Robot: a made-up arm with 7 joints.
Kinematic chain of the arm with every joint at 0, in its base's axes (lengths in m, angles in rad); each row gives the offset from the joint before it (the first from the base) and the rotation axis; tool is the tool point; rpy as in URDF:
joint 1: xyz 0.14 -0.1 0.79 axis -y
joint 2: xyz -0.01 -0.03 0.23 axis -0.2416 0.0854 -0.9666
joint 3: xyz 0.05 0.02 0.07 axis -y
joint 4: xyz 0.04 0 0 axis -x
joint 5: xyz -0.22 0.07 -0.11 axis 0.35 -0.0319 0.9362
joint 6: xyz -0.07 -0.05 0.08 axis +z
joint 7: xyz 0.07 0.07 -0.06 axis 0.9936 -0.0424 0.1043
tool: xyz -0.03 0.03 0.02 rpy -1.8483 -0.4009 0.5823
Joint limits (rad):
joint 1: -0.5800..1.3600
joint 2: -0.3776..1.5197
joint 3: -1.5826..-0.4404
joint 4: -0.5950..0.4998
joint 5: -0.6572..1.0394
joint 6: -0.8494..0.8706
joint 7: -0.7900..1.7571
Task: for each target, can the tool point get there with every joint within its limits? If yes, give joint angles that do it. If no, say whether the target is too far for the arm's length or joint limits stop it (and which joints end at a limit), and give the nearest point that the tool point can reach.
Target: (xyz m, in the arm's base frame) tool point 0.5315 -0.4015 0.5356
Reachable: no: joint limits stop it (at a limit: joint 1, joint 2, joint 3, joint 4, joint 5) | nearest point 0.5895 -0.1312 0.9859 | short by 0.528 m
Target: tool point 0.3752 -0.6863 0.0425
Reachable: no: too far | nearest point -0.1682 -0.1164 0.5447 | short by 0.934 m
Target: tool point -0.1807 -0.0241 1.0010
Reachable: yes | joints 0.5766 0.1622 -0.5409 0.0681 0.3441 -0.1003 1.1927
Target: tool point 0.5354 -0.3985 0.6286
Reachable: no: joint limits stop it (at a limit: joint 1, joint 2, joint 3, joint 4, joint 5) | nearest point 0.5892 -0.1342 0.9880 | short by 0.449 m
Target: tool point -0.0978 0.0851 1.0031
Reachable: yes | joints 0.7461 0.8613 -0.6445 0.3444 -0.3286 0.0553 0.7290
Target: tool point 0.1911 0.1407 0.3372
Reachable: no: joint limits stop it (at a limit: joint 1, joint 3, joint 4, joint 5, joint 6, joint 7) | nearest point -0.1382 0.0389 0.6009 | short by 0.434 m
